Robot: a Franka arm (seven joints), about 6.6 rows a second.
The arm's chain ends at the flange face. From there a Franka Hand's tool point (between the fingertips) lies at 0.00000 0.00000 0.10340 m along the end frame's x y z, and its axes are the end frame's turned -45 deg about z.
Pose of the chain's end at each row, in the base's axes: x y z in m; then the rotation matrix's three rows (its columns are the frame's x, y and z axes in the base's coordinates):
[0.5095 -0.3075 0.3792], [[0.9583 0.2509 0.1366], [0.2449 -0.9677 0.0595], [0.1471 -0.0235 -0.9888]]
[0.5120 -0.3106 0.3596], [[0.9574 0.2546 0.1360], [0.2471 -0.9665 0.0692], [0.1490 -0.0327 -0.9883]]
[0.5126 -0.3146 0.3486], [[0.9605 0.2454 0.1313], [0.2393 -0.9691 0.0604], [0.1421 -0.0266 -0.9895]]
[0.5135 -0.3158 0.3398], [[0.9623 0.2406 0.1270], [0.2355 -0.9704 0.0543], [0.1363 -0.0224 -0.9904]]
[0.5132 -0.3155 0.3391], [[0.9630 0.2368 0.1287], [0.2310 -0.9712 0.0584], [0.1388 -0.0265 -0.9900]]
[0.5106 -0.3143 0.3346], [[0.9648 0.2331 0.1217], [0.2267 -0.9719 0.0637], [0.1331 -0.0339 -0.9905]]
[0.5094 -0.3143 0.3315], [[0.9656 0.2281 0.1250], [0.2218 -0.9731 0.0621], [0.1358 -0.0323 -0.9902]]
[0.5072 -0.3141 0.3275], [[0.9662 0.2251 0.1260], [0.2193 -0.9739 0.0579], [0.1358 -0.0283 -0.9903]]
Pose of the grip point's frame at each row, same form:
[0.5236 -0.3013 0.2770], [[0.5002 0.8550 0.1366], [0.8574 -0.5111 0.0595], [0.1206 0.0874 -0.9888]]
[0.5261 -0.3034 0.2574], [[0.4970 0.8570 0.1360], [0.8581 -0.5087 0.0692], [0.1285 0.0822 -0.9883]]
[0.5262 -0.3084 0.2463], [[0.5057 0.8527 0.1313], [0.8545 -0.5160 0.0604], [0.1193 0.0817 -0.9895]]
[0.5266 -0.3102 0.2374], [[0.5103 0.8506 0.1270], [0.8527 -0.5197 0.0543], [0.1122 0.0805 -0.9904]]
[0.5265 -0.3095 0.2367], [[0.5135 0.8484 0.1287], [0.8501 -0.5234 0.0584], [0.1169 0.0794 -0.9900]]
[0.5232 -0.3077 0.2322], [[0.5174 0.8470 0.1217], [0.8475 -0.5269 0.0637], [0.1181 0.0701 -0.9905]]
[0.5223 -0.3079 0.2291], [[0.5215 0.8441 0.1250], [0.8449 -0.5312 0.0621], [0.1189 0.0732 -0.9902]]
[0.5202 -0.3081 0.2251], [[0.5240 0.8424 0.1260], [0.8437 -0.5336 0.0579], [0.1160 0.0760 -0.9903]]

